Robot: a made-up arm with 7 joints.
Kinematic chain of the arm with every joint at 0, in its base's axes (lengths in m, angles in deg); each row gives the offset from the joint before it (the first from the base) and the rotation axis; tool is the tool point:
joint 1: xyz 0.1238 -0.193 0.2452 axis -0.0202 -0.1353 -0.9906
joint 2: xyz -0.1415 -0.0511 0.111 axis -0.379 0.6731 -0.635
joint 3: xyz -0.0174 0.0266 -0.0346 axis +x
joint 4: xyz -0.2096 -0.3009 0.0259 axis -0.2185 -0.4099 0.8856
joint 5: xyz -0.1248 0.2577 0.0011 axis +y
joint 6: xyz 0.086 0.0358 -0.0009 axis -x
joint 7: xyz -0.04 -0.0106 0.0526 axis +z
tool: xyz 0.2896 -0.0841 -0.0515
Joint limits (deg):
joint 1: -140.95..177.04
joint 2: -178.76..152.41
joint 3: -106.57..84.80
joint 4: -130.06..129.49
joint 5: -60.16..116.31
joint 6: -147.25..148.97
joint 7: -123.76..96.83
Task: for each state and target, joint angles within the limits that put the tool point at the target. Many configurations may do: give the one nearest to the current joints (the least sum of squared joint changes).
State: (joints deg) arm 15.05 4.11 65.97 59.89 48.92 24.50 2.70
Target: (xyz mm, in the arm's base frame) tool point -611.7 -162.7 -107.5
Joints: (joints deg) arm -7.71 18.36 43.57 66.34 96.22 34.83 46.26
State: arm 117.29 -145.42 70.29 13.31 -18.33 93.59 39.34
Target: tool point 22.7 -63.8 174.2
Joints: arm 118.33 -121.96 56.95 25.40 -28.81 83.52 33.17
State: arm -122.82 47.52 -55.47 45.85 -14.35 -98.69 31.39
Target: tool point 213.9 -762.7 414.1
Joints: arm -107.17 1.84 -76.12 58.65 -13.36 -77.10 40.45
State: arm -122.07 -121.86 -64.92 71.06 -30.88 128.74 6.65
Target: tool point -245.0 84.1 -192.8
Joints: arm -140.95 -154.05 -55.46 86.09 -49.80 137.70 -26.15
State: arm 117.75 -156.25 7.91 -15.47 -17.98 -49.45 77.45
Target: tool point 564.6 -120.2 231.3
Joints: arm 177.04 -114.16 -31.10 -26.95 -20.53 -27.54 90.61
